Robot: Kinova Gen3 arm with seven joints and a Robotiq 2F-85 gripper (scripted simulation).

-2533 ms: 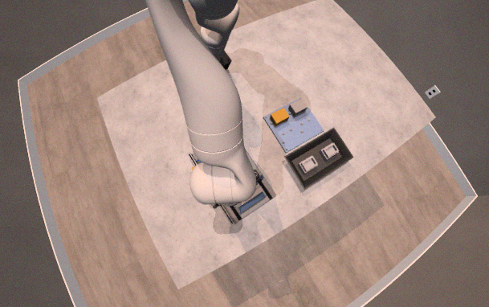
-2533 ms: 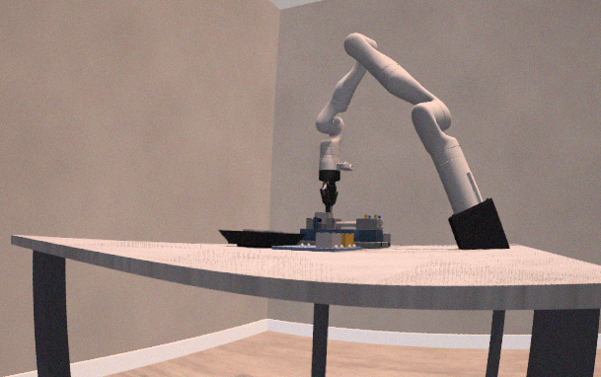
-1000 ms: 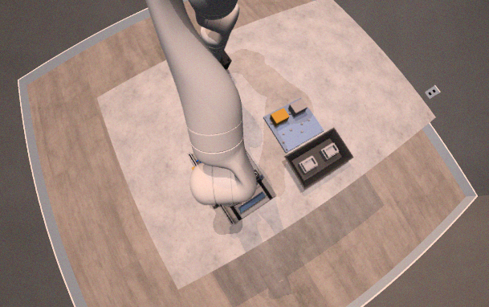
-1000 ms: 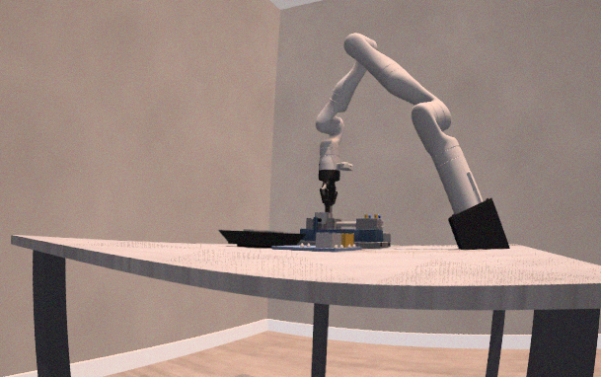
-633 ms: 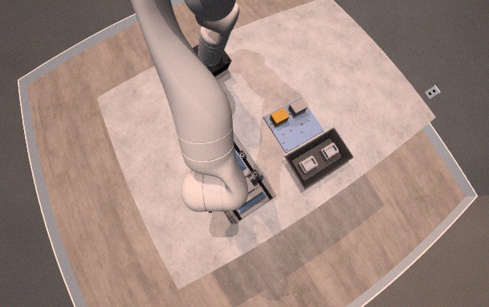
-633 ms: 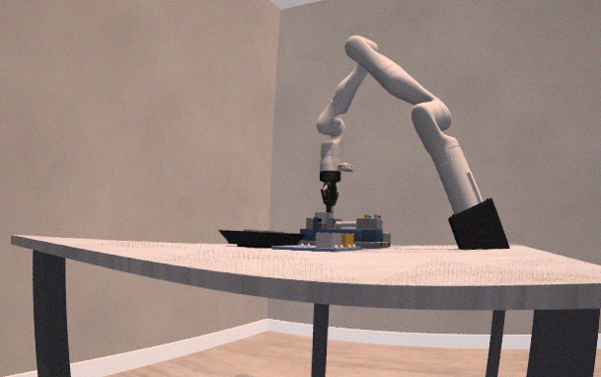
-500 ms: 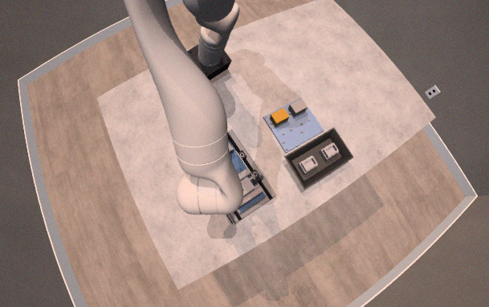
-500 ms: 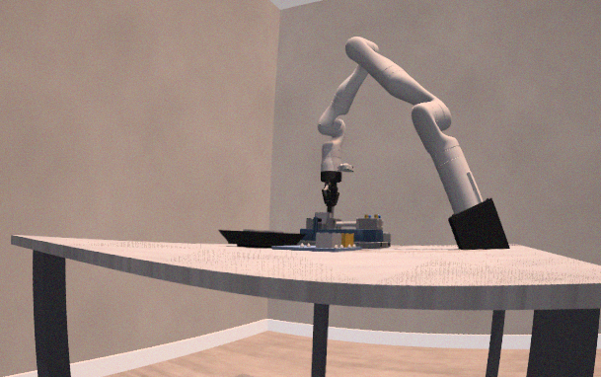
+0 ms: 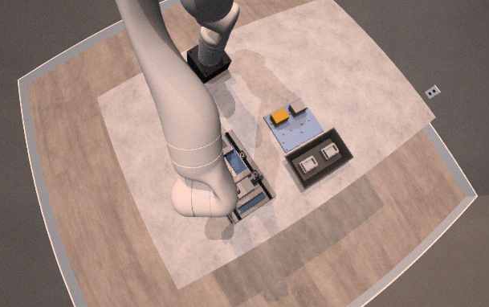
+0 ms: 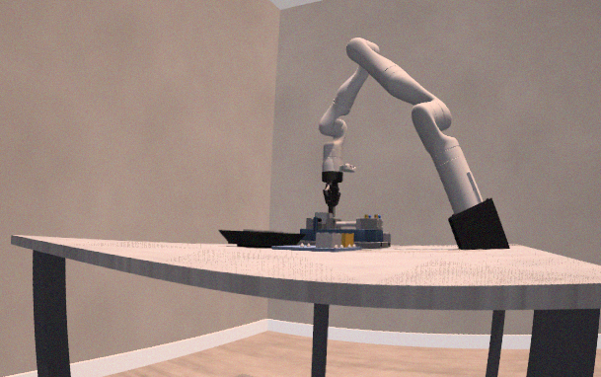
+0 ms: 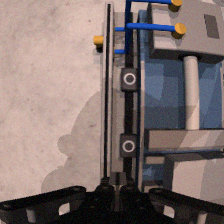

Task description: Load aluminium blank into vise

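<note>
The aluminium blank lies 8 cm to the left of my hand, 3 cm below it and 1 cm behind it. Also, from my hand: blue vise base 8 cm below, 8 cm behind, 7 cm to the left; then brass blank 33 cm to the left, 20 cm behind, 10 cm below.
</note>
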